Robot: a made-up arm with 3 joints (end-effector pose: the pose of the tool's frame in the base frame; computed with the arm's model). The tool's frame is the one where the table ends.
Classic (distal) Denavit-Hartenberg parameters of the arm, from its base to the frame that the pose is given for. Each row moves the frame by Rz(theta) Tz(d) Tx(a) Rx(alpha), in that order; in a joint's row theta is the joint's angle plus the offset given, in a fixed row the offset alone. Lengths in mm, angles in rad.
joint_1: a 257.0, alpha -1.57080, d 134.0, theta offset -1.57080
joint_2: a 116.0, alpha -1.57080, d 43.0, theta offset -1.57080
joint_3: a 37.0, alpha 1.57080, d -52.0, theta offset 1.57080
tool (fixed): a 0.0, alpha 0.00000, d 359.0, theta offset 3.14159
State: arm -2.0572 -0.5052 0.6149
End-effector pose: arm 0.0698 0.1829 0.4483 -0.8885 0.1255 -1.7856
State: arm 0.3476 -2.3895 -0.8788
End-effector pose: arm 0.2917 0.0634 -0.1743 -2.1700 0.0211 -0.8421
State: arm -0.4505 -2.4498 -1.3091
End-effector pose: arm 0.2809 -0.2925 -0.0876 -1.9750 1.0663 -1.7923
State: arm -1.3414 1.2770 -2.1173
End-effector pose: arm -0.1154 -0.4058 0.1725 1.5196 0.8396 0.3718
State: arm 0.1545 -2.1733 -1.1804
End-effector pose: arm 0.3643 0.0060 -0.0714 -1.8847 0.5043 -1.1542
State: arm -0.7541 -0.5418 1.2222
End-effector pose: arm -0.2973 0.1320 0.2818 -0.8769 -0.9328 -0.3182
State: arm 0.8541 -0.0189 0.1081
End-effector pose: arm 0.1265 -0.1534 0.6018 0.0284 -0.1095 0.8542
